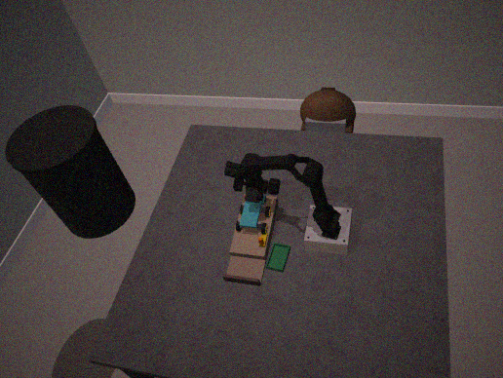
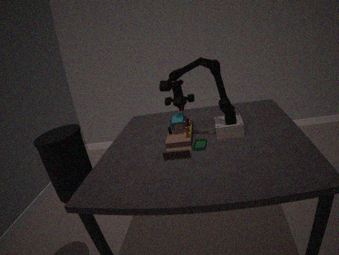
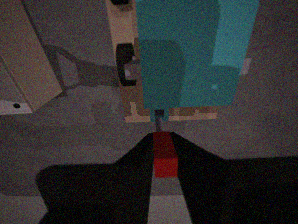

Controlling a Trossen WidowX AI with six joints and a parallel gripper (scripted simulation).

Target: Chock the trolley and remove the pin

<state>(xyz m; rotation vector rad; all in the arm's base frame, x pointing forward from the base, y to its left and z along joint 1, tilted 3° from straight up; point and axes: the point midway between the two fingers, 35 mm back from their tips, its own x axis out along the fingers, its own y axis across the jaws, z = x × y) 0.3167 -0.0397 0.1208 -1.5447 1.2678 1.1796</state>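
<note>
Now: the green tray 140 mm behind my gripper tip, 190 mm to the left of it and 180 mm below it. The rest, counted from my gripper tip: tan ramp (100 mm to the left, 120 mm below); trolley (10 mm ahead, 90 mm to the left, 60 mm below); red-headed stop pin (right at my gripper tip).
</note>
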